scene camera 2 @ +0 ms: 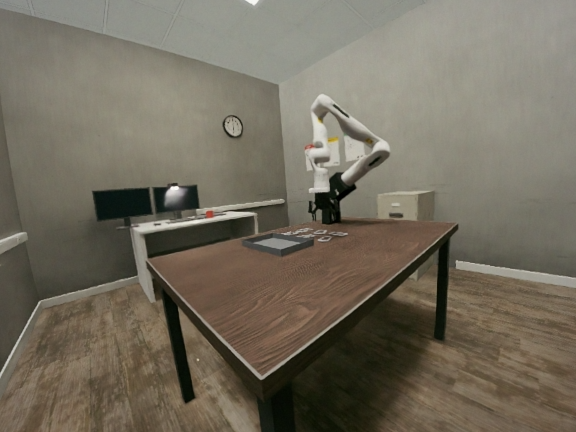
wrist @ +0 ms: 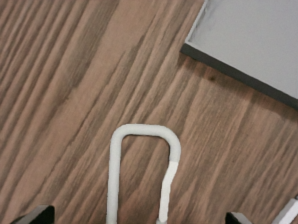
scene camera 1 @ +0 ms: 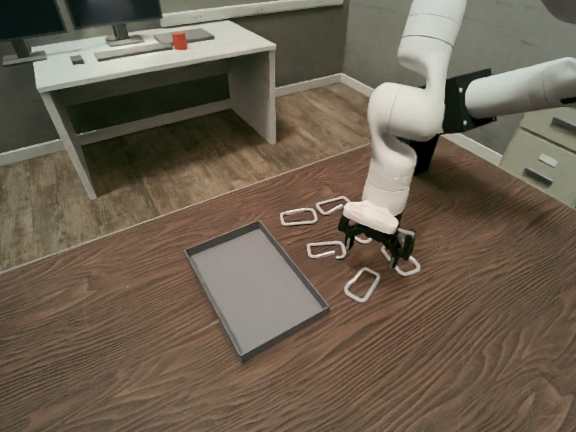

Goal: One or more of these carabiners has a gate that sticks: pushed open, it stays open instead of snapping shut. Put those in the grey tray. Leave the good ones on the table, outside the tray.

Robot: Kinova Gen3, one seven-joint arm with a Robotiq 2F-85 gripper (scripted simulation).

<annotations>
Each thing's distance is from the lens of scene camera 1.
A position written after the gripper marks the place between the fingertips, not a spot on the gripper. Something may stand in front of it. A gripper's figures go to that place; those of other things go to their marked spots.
gripper (scene camera 1: 369, 256): 0.73 m
grey tray (scene camera 1: 257, 290): 0.77 m
</annotations>
